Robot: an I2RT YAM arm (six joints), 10 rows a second.
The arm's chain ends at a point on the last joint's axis. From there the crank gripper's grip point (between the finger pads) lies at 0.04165 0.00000 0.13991 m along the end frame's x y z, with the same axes.
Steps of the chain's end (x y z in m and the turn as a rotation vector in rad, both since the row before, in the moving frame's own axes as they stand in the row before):
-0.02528 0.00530 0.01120 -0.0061 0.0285 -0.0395
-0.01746 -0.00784 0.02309 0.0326 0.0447 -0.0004
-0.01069 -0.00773 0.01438 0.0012 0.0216 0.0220
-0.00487 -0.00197 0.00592 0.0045 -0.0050 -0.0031
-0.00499 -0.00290 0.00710 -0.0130 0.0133 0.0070
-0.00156 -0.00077 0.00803 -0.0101 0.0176 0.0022
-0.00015 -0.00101 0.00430 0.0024 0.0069 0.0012
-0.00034 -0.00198 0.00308 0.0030 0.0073 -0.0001
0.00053 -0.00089 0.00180 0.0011 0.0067 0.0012
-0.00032 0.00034 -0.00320 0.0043 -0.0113 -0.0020
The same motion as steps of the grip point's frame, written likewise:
-0.02133 0.00443 0.00996 -0.0061 0.0285 -0.0395
-0.01125 -0.01239 0.02101 0.0326 0.0447 -0.0004
-0.00769 -0.00695 0.01345 0.0012 0.0216 0.0220
-0.00557 -0.00273 0.00612 0.0045 -0.0050 -0.0031
-0.00314 -0.00079 0.00652 -0.0130 0.0133 0.0070
0.00089 0.00073 0.00727 -0.0101 0.0176 0.0022
0.00081 -0.00129 0.00401 0.0024 0.0069 0.0012
0.00068 -0.00240 0.00277 0.0030 0.0073 -0.0001
0.00147 -0.00099 0.00152 0.0011 0.0067 0.0012
-0.00190 -0.00034 -0.00274 0.0043 -0.0113 -0.0020

